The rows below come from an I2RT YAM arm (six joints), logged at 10 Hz.
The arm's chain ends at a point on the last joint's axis. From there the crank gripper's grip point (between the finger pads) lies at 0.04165 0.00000 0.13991 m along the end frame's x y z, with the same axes.
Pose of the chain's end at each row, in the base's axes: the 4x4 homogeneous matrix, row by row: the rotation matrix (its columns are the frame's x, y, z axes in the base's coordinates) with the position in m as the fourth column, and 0 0 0 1 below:
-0.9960 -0.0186 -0.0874 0.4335; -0.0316 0.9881 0.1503 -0.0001; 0.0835 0.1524 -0.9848 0.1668; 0 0 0 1
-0.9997 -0.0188 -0.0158 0.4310; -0.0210 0.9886 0.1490 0.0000; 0.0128 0.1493 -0.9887 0.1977; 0 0 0 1
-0.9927 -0.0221 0.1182 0.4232; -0.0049 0.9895 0.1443 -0.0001; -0.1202 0.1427 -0.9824 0.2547; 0 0 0 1
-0.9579 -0.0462 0.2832 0.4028; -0.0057 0.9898 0.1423 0.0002; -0.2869 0.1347 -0.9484 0.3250; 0 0 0 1
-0.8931 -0.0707 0.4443 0.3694; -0.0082 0.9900 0.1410 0.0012; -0.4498 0.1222 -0.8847 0.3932; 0 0 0 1
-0.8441 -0.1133 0.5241 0.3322; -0.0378 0.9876 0.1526 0.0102; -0.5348 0.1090 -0.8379 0.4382; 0 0 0 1
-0.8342 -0.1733 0.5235 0.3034; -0.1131 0.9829 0.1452 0.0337; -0.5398 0.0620 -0.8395 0.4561; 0 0 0 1
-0.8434 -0.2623 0.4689 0.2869; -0.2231 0.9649 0.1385 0.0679; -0.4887 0.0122 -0.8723 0.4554; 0 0 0 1
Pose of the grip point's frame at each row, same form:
-0.9960 -0.0186 -0.0874 0.3798; -0.0316 0.9881 0.1503 0.0196; 0.0835 0.1524 -0.9848 0.0325; 0 0 0 1
-0.9997 -0.0188 -0.0158 0.3872; -0.0210 0.9886 0.1490 0.0200; 0.0128 0.1493 -0.9887 0.0599; 0 0 0 1
-0.9927 -0.0221 0.1182 0.3984; -0.0049 0.9895 0.1443 0.0199; -0.1202 0.1427 -0.9824 0.1122; 0 0 0 1
-0.9579 -0.0462 0.2832 0.4025; -0.0057 0.9898 0.1423 0.0199; -0.2869 0.1347 -0.9484 0.1804; 0 0 0 1
-0.8931 -0.0707 0.4443 0.3944; -0.0082 0.9900 0.1410 0.0206; -0.4498 0.1222 -0.8847 0.2507; 0 0 0 1
-0.8441 -0.1133 0.5241 0.3704; -0.0378 0.9876 0.1526 0.0300; -0.5348 0.1090 -0.8379 0.2987; 0 0 0 1
-0.8342 -0.1733 0.5235 0.3419; -0.1131 0.9829 0.1452 0.0493; -0.5398 0.0620 -0.8395 0.3162; 0 0 0 1
-0.8434 -0.2623 0.4689 0.3174; -0.2231 0.9649 0.1385 0.0780; -0.4887 0.0122 -0.8723 0.3130; 0 0 0 1

